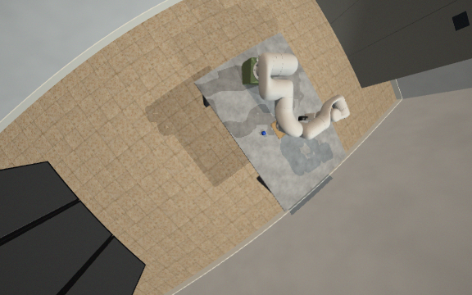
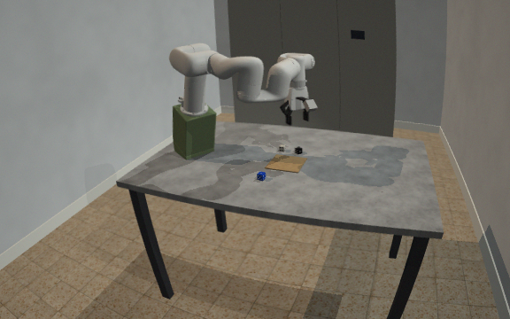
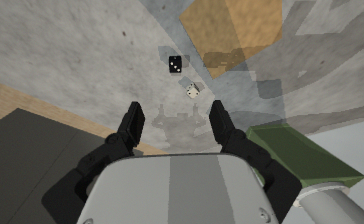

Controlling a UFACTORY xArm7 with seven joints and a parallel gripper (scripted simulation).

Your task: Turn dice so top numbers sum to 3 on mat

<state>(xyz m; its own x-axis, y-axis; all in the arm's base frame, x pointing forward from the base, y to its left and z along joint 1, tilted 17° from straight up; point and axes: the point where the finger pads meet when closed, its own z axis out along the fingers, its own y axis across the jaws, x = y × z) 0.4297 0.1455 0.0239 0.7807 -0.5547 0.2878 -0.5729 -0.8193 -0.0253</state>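
My gripper is now 14 cm above the black die. Also, from my hand: tan mat (15 cm below, 12 cm to the right, 1 cm behind); white die (14 cm below, 8 cm behind, 1 cm to the left); blue die (28 cm to the right, 14 cm below, 6 cm behind).
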